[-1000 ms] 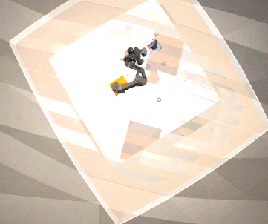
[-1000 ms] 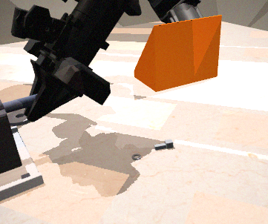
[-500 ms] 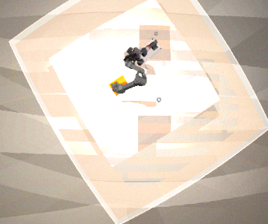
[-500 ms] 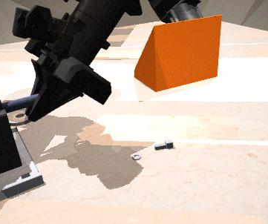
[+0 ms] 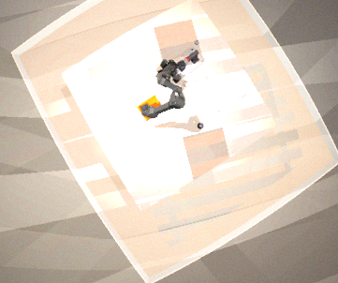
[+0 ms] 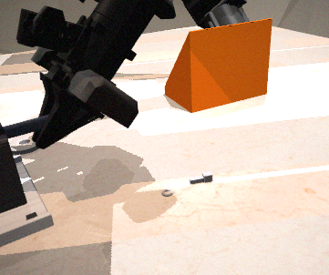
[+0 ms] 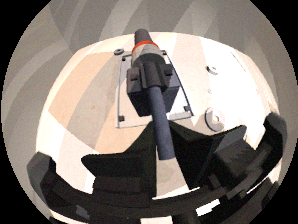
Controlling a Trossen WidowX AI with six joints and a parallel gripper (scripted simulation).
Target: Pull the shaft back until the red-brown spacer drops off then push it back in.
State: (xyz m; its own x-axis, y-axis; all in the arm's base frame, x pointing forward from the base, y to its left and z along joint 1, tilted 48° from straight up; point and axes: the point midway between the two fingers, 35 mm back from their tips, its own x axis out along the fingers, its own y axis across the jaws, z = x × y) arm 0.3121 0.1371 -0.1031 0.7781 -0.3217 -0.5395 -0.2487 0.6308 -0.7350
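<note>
Now: the blue-grey shaft 6 cm ahead of my gripper tip, 2 cm to the left of it and 2 cm above it. The rest, counted from my gripper tip: red-brown spacer (10 cm ahead, 3 cm to the left, 2 cm above); small grey bolt (17 cm behind, 6 cm to the left, 5 cm below); pale washer (3 cm ahead, 12 cm to the right, 5 cm below).
</note>
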